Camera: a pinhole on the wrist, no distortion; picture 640 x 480 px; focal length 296.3 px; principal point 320.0 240.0 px. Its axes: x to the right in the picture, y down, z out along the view. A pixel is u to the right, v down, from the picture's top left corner.
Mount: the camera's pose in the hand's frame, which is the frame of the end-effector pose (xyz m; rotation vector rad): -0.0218 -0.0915 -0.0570 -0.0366 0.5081 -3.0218
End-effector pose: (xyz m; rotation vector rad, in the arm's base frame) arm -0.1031 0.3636 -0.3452 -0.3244 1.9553 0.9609
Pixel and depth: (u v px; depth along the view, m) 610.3 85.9 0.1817
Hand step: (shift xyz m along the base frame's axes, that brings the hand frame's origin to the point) 0.2440 0.0294 0.0831
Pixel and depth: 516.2 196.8 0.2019
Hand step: 0.2508 -0.0081 0.0112
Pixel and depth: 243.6 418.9 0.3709
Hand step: 0.3099 -0.0996 -0.3541
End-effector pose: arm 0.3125 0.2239 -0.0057 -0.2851 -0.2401 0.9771
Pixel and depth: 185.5 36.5 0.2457
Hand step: -0.0255 0.1000 0.2221
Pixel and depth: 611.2 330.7 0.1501
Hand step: 0.0425 -0.2283 0.1224
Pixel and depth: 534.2 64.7 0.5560
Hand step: -0.4224 -0.2801 0.5113
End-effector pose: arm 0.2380 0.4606 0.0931 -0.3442 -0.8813 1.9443
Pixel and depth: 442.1 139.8 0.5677
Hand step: -0.1035 -0.4152 0.4339
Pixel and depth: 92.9 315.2 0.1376
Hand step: 0.0228 0.0985 0.1659
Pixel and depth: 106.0 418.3 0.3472
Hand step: 0.0013 0.2430 0.4379
